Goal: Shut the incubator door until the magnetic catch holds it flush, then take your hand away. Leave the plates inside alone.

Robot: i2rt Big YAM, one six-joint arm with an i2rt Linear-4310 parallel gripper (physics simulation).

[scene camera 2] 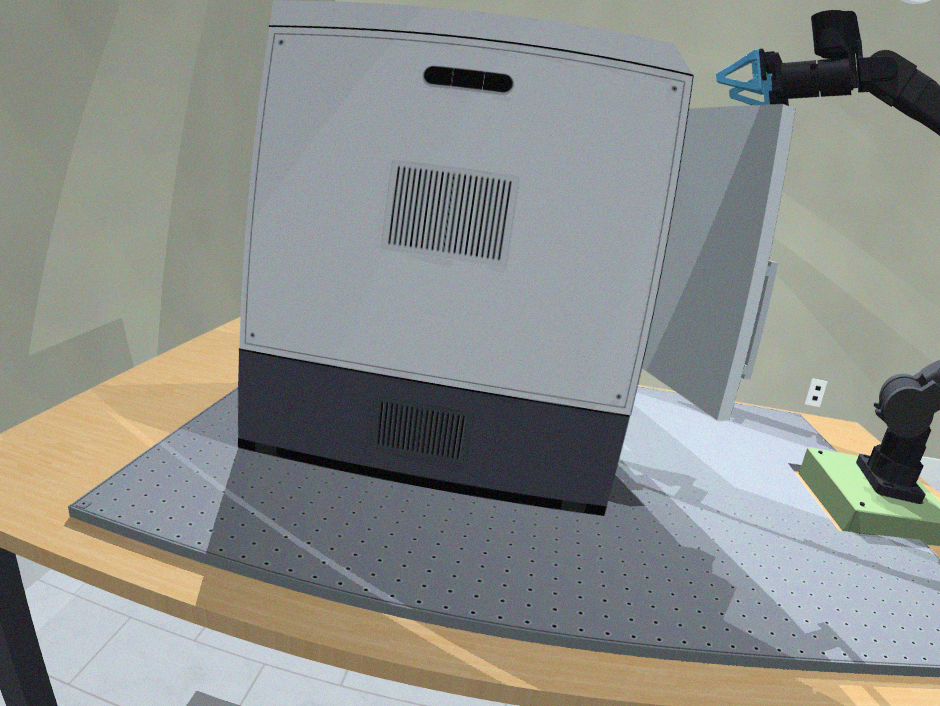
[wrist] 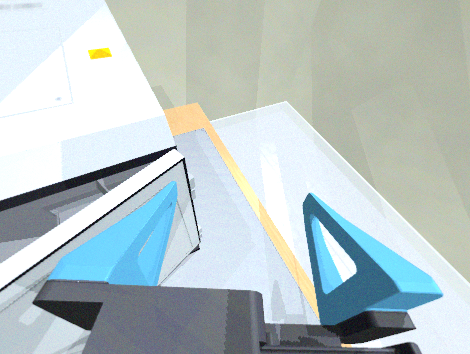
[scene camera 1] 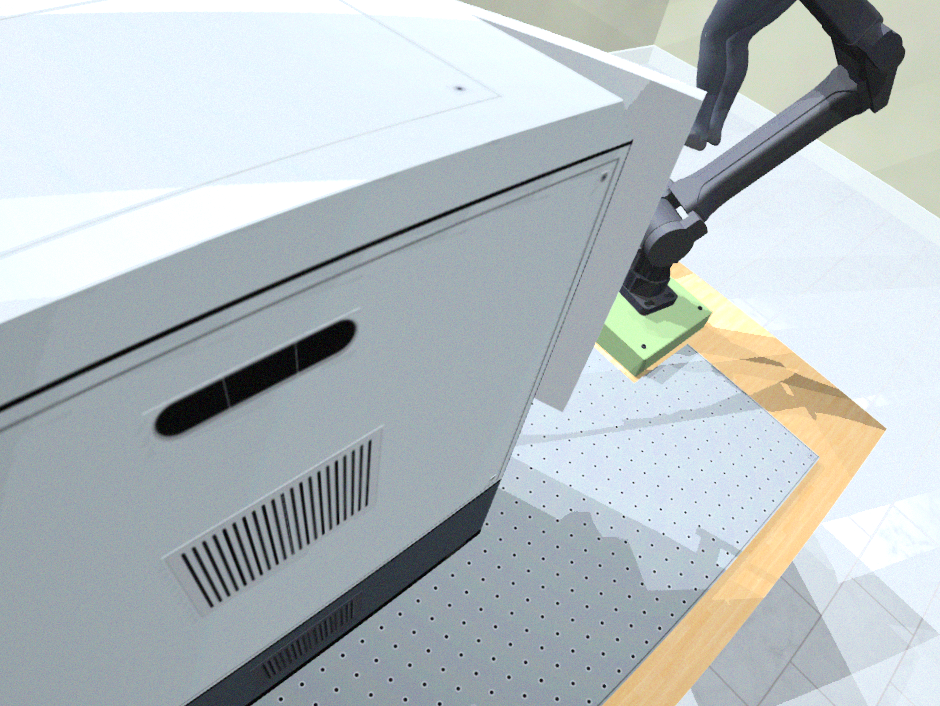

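Where they show: gripper, between the fingertips: (scene camera 2: pixel 723 86) (wrist: pixel 242 193); arm's base, origin of its link: (scene camera 2: pixel 887 481) (scene camera 1: pixel 636 285).
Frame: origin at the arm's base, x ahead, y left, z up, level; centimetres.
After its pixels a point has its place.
Note:
The white incubator (scene camera 1: pixel 455 303) {x 58.9, y 25.5, z 42.1 cm} (scene camera 2: pixel 326 227) {x 83.1, y 29.7, z 26.1 cm} (wrist: pixel 30 125) {x 56.0, y 6.2, z 51.8 cm} stands on the perforated board. Its door (scene camera 1: pixel 638 189) {x 36.8, y 18.2, z 39.8 cm} (scene camera 2: pixel 706 227) {x 41.3, y 10.7, z 32.5 cm} (wrist: pixel 100 208) {x 45.8, y 0.7, z 48.4 cm} stands ajar; in the wrist view it meets the housing near its far corner and the gap widens towards the left. The door handle (scene camera 2: pixel 759 319) {x 32.9, y 15.3, z 23.0 cm} shows on the outer face. My gripper (scene camera 2: pixel 724 83) {x 39.6, y -11.8, z 55.8 cm} (wrist: pixel 242 193) {x 39.6, y -11.8, z 55.8 cm} is open and empty, above the door's top edge in scene camera 2. In the wrist view, its left finger overlaps the door's outer face; contact cannot be told. The gripper does not show in scene camera 1. The plates cannot be made out.
The arm (scene camera 1: pixel 775 144) {x -9.0, y 5.7, z 29.9 cm} rises from a green base block (scene camera 1: pixel 630 334) {x 9.0, y 8.1, z 0.0 cm} (scene camera 2: pixel 835 486) {x 11.3, y 5.5, z -0.3 cm} beyond the door. The perforated board (scene camera 1: pixel 547 577) {x 42.7, y 32.1, z -3.2 cm} (scene camera 2: pixel 455 577) {x 59.9, y 42.8, z -3.2 cm} lies on the wooden table (scene camera 1: pixel 767 554) {x 13.6, y 45.2, z -4.5 cm} (scene camera 2: pixel 113 425) {x 113.2, y 35.2, z -4.5 cm}. A wall stands behind the table.

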